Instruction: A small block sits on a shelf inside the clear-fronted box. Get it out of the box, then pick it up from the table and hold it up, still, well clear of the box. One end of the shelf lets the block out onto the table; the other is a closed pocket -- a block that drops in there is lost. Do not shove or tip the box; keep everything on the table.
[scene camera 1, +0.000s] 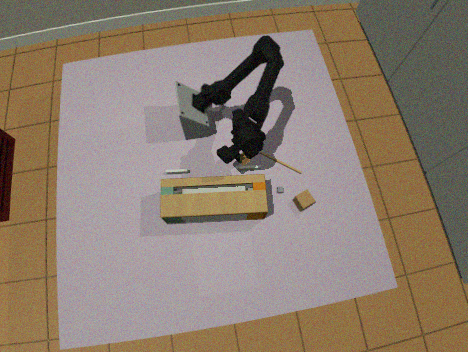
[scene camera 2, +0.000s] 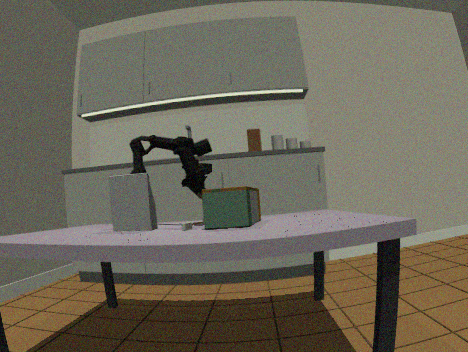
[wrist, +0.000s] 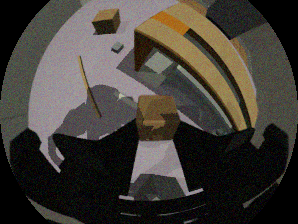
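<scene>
Box (scene camera 1: 239, 197), (scene camera 2: 239, 207), (wrist: 187, 56). Tan block (wrist: 157, 119). My gripper (scene camera 2: 202, 197), (wrist: 154, 121).
</scene>
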